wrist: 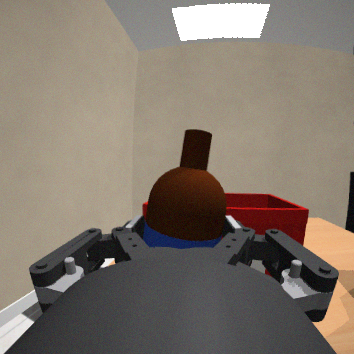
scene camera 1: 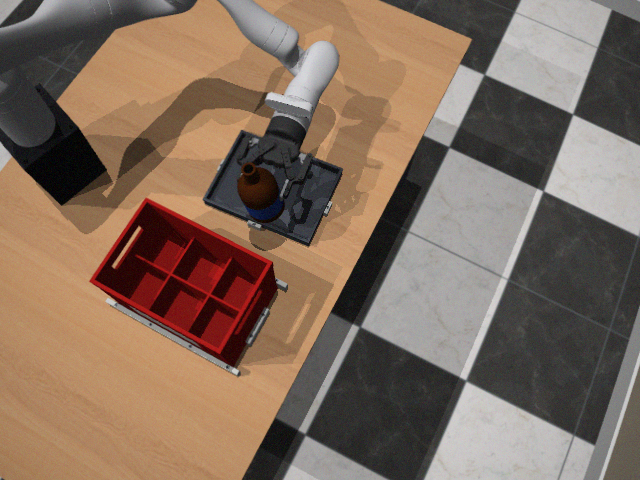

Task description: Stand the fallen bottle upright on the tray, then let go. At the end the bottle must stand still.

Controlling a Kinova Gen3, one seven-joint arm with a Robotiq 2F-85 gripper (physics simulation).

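Seen in the pictures: gripper, fingertip midpoint: (wrist: pixel 182 225) (scene camera 1: pixel 260 192); arm's base, link origin: (scene camera 1: pixel 31 125).
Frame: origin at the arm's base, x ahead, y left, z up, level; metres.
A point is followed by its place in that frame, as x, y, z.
Note:
The brown bottle (scene camera 1: pixel 258 192) @(0.463, 0.083, 0.008) (wrist: pixel 187 205) @(0.442, 0.137, -0.013) with a blue band is close to upright, neck up, over the near left part of the dark tray (scene camera 1: pixel 222 191) @(0.321, 0.129, -0.215). In the wrist view its neck leans slightly to the right. My gripper (scene camera 1: pixel 262 183) @(0.450, 0.103, -0.040) (wrist: pixel 182 225) @(0.450, 0.103, -0.040) is shut on the bottle, with one finger on each side of its body. In the scene view one finger is mostly hidden behind the bottle. The bottle's base is over the tray near its front edge; whether it touches the tray floor I cannot tell.
A red crate (scene camera 1: pixel 209 231) @(0.408, -0.008, -0.045) (wrist: pixel 280 225) @(0.311, -0.007, -0.072) with divided compartments stands in front of the tray, a short gap away. The robot's black base block (scene camera 1: pixel 62 170) @(0.043, -0.026, -0.106) is at the left. The table's edge runs along the right of the tray.

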